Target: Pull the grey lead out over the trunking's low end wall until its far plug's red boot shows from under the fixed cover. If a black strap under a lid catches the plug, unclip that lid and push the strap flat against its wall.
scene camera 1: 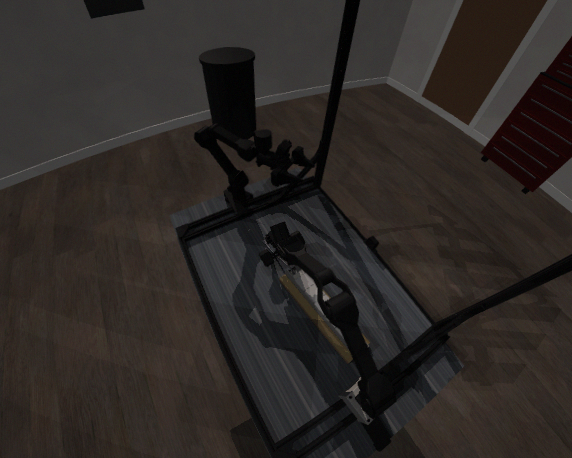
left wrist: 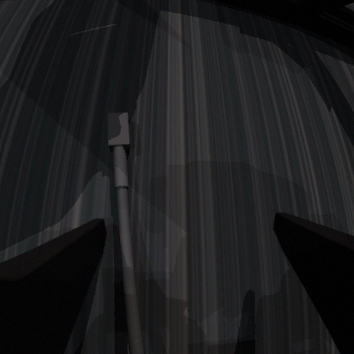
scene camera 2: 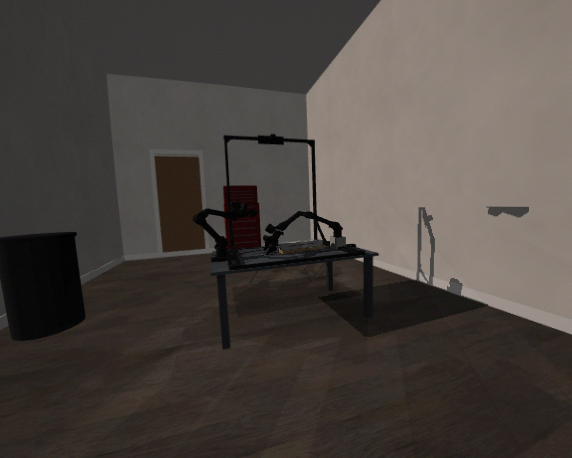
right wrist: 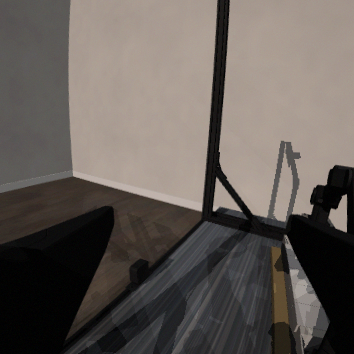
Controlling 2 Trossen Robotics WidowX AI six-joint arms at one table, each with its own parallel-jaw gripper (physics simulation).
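Frame: origin at the left arm's base, x ahead, y left, z up, level; millimetres.
Where they show: left gripper, fingertip midpoint: [left wrist: 190,224] [scene camera 2: 264,252]; right gripper, fingertip midpoint: [scene camera 1: 308,173] [scene camera 2: 255,212] [right wrist: 202,219]; left arm's base, link origin: [scene camera 1: 368,399] [scene camera 2: 337,236] [right wrist: 317,220]; right arm's base, link origin: [scene camera 1: 238,196] [scene camera 2: 221,256].
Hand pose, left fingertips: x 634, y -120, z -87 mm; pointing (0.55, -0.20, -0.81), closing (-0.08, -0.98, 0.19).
Observation:
Things, the pixels of their top centre, and the offset from my left fingertips. "spot": a spot on its surface instead. Level surfaces: height alone.
- grey lead, surface spot: [left wrist: 127,245] spot: dy +32, dx -7, dz -2 mm
- table with its pale block-shaped plug, surface height: dz -4 mm
- yellow-brown wooden base, surface height: dz +12 mm
- small black block, surface spot: [right wrist: 139,271] [scene camera 1: 369,240] spot: dy -341, dx -217, dz +32 mm
The grey lead [left wrist: 127,245] lies on the table with its pale block-shaped plug [left wrist: 118,129] pointing up the left wrist view. My left gripper [left wrist: 190,224] [scene camera 2: 269,250] is open, low over the lead's free end; the lead runs between its fingertips, nearer the picture's left finger, and is not gripped. The trunking's pale lids [scene camera 1: 308,282] [right wrist: 306,295] sit on a yellow-brown wooden base [scene camera 1: 316,315] [right wrist: 281,300], partly hidden by the left arm. The end wall, black straps and far plug's red boot cannot be made out. My right gripper [right wrist: 202,219] is open and empty, raised over the far table end.
A black frame post [scene camera 1: 336,95] [right wrist: 216,110] rises from the table's edge rails. A small black block [scene camera 1: 371,243] [right wrist: 139,271] sits on the table's side edge. A black bin [scene camera 1: 230,92] [scene camera 2: 42,285] and a red tool cabinet [scene camera 1: 535,120] [scene camera 2: 242,225] stand beyond the table.

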